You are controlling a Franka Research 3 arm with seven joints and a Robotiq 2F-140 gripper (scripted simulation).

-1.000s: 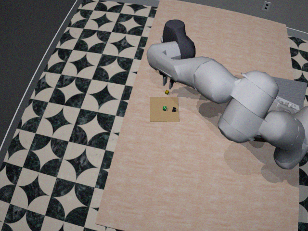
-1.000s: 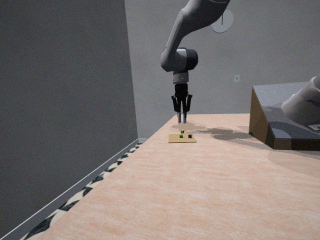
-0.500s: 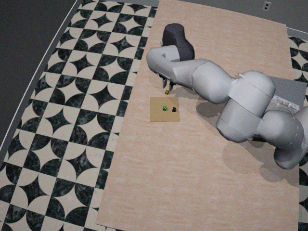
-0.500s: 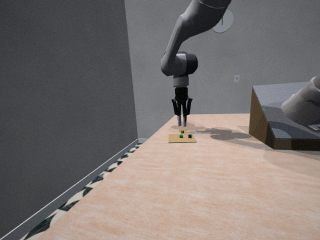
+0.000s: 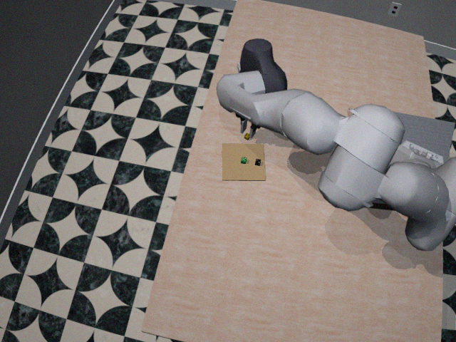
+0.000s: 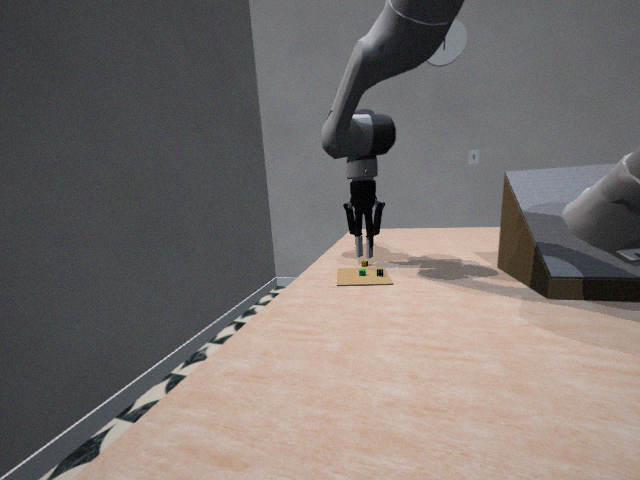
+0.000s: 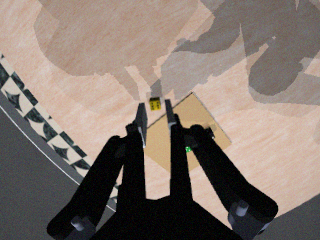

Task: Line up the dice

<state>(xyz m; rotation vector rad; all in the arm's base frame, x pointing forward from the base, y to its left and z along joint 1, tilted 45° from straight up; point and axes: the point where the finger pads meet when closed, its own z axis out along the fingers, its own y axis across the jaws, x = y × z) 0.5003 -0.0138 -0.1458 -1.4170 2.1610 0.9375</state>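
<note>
Right now my hand is 50 mm above the yellow die. From my hand the other things lie so: green die: 100 mm to the left, 50 mm below; tan mat: 100 mm to the left, 60 mm below; black die: 100 mm to the left, 50 mm below, 50 mm behind.
</note>
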